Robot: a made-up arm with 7 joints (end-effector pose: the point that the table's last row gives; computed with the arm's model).
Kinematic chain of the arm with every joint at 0, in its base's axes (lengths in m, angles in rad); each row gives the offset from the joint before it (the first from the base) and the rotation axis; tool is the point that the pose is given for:
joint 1: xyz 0 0 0.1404 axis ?
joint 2: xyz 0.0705 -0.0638 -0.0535 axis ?
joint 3: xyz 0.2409 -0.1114 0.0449 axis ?
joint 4: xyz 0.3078 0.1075 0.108 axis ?
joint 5: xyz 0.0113 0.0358 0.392 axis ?
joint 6: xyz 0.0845 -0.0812 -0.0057 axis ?
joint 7: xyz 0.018 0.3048 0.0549 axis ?
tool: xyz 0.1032 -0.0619 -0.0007
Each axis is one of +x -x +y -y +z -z.
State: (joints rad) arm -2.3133 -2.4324 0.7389 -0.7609 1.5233 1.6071 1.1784
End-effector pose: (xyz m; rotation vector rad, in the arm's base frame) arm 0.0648 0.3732 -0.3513 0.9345 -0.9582 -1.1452
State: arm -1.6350 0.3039 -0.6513 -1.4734 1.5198 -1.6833 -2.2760
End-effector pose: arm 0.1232 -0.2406 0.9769 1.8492 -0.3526 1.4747
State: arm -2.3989 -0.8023 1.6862 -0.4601 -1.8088 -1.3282 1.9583
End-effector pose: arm -1.0011 0.1019 1.0586 -0.9348 -1.0624 -1.3577
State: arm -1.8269 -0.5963 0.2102 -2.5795 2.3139 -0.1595 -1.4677
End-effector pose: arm -0.0082 0.3118 0.7380 -2.3982 -1.2546 0.3714
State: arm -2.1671 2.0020 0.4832 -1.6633 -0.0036 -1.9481 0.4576
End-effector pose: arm -0.0876 -0.8579 0.0032 0.3178 0.4495 2.4196
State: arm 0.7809 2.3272 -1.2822 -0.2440 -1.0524 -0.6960 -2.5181
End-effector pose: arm 0.0252 -1.0286 0.1680 0.5953 -0.1004 0.8689
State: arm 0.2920 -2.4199 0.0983 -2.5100 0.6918 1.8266 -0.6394
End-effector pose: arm -0.6147 0.2994 0.1420 -0.4339 0.7777 2.4100
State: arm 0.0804 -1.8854 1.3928 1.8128 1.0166 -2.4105 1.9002
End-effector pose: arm 0.1889 0.4557 0.4063 -2.3247 -1.4211 -1.4687
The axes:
joint 1: +y
joint 2: -z
joint 3: +x
joint 4: -y
joint 5: -x
joint 6: -y
joint 7: +z

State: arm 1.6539 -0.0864 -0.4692 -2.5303 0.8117 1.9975 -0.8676
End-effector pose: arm -0.3247 0.0042 -0.6096 -0.4168 2.2250 -0.0250
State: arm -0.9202 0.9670 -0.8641 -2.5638 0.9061 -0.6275 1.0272
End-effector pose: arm 0.4327 -0.4440 0.1797 1.8029 1.9175 0.7296
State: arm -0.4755 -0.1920 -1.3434 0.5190 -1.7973 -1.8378 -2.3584
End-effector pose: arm 0.2787 0.5676 0.4192 -1.4828 0.0317 -1.2042
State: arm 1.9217 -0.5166 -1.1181 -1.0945 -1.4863 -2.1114 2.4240
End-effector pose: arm -0.4023 0.7756 -0.8288 2.3631 0.4262 -1.8840
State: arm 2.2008 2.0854 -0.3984 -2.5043 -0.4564 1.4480 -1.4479
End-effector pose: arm -0.1083 -0.7448 0.5656 1.5919 0.4038 0.5461
